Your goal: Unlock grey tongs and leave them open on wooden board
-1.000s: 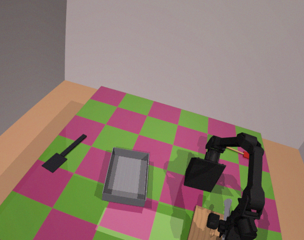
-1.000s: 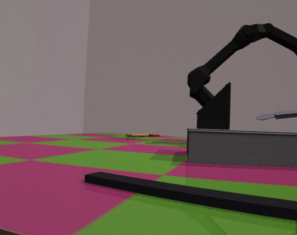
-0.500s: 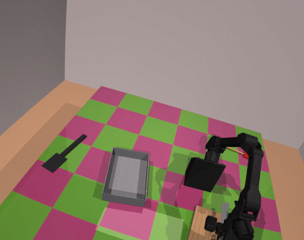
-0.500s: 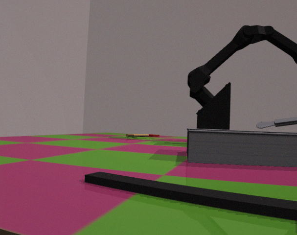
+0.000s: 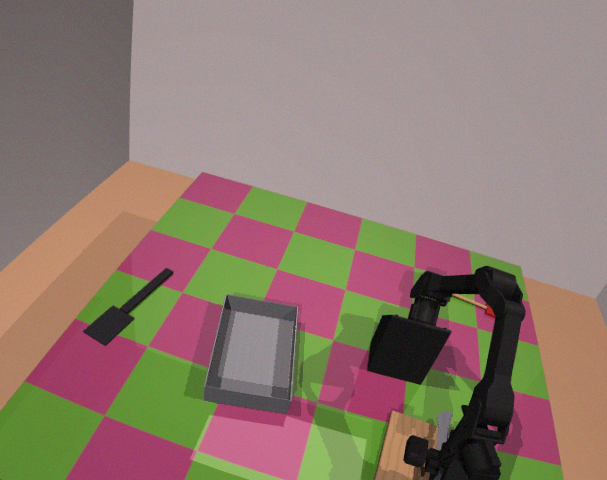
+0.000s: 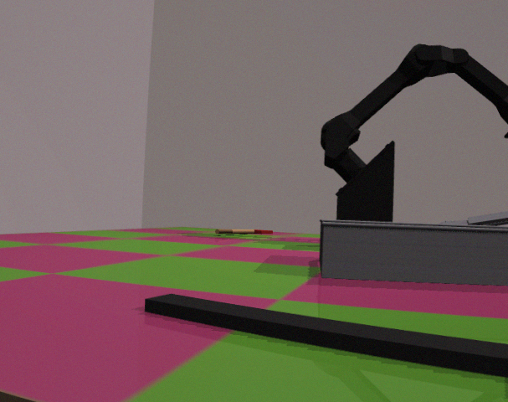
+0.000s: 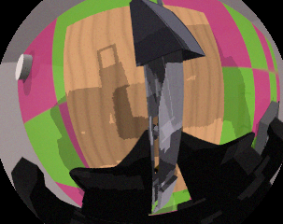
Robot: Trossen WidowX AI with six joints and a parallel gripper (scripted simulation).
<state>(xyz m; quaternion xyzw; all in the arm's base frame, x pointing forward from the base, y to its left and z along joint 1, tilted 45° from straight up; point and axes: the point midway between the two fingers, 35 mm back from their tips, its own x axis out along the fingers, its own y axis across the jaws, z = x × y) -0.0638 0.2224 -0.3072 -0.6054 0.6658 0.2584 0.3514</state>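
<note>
My gripper tip is now 40 mm above the wooden board. Also, from my gripper tip: red spatula 190 mm behind, 700 mm to the right, 40 mm below; black spatula 810 mm ahead, 300 mm to the right, 50 mm below; grey roasting tin 450 mm ahead, 260 mm to the right, 20 mm below.
</note>
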